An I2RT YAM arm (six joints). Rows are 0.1 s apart.
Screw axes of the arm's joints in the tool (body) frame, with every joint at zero. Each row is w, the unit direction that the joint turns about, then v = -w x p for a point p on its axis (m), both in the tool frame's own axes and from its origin. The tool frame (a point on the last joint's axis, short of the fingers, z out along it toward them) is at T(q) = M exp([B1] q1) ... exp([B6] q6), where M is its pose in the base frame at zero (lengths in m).
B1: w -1 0 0 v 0 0.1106 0
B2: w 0 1 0 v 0.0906 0 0.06
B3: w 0 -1 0 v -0.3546 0 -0.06
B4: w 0 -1 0 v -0.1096 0 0
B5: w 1 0 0 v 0 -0.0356 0
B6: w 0 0 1 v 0 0 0
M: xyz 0.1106 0 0.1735 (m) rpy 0 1.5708 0 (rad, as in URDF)
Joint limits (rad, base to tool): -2.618..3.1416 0..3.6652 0..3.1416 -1.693..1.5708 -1.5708..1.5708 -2.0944..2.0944
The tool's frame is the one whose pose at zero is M.
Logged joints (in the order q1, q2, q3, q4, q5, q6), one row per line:
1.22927, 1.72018, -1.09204, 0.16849, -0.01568, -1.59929
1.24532, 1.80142, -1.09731, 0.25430, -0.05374, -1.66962
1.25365, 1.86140, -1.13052, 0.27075, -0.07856, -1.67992
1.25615, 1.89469, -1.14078, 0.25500, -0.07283, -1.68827
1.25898, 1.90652, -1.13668, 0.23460, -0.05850, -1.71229
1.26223, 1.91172, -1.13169, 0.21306, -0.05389, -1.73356
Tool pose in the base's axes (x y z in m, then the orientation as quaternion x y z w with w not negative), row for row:
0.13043, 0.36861, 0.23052, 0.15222, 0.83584, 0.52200, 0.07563
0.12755, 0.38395, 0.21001, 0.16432, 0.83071, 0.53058, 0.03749
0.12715, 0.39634, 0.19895, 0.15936, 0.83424, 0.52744, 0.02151
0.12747, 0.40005, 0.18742, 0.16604, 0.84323, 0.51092, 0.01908
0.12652, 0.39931, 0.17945, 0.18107, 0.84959, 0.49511, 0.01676
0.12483, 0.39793, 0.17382, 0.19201, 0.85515, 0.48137, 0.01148
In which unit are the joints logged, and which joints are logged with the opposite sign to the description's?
The joints are logged in radians. Opposite sign: q3, q6.
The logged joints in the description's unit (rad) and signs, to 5 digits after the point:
1.22927, 1.72018, 1.09204, 0.16849, -0.01568, 1.59929
1.24532, 1.80142, 1.09731, 0.25430, -0.05374, 1.66962
1.25365, 1.86140, 1.13052, 0.27075, -0.07856, 1.67992
1.25615, 1.89469, 1.14078, 0.25500, -0.07283, 1.68827
1.25898, 1.90652, 1.13668, 0.23460, -0.05850, 1.71229
1.26223, 1.91172, 1.13169, 0.21306, -0.05389, 1.73356

